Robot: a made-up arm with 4 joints.
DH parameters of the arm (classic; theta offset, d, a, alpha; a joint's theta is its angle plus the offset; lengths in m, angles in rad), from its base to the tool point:
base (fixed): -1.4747 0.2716 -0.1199 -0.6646
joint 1: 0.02 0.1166 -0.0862 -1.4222
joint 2: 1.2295 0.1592 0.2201 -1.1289
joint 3: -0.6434 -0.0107 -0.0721 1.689
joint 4: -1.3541 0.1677 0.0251 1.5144
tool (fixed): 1.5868 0.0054 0 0
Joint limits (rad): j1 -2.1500..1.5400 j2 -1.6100..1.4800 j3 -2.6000..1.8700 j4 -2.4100..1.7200
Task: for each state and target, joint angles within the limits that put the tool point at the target. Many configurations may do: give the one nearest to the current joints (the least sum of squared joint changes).
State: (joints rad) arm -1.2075 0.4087 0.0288 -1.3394
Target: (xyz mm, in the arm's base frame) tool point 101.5 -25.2 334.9
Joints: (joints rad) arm -1.6434 0.3356 -0.3579 -1.2131
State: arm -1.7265 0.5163 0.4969 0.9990
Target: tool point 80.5 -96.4 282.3
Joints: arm -1.5896 0.8446 -0.1182 0.7360
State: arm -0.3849 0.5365 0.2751 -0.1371
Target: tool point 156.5 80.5 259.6
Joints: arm -0.6913 0.4781 -0.4908 -0.1779
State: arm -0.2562 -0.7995 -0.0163 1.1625
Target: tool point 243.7 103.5 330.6
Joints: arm -0.4767 -1.2422 -0.3874 0.8335
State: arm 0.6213 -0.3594 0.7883 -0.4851
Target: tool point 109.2 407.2 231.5
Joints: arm 1.3121 0.0307 0.6956 -0.5027
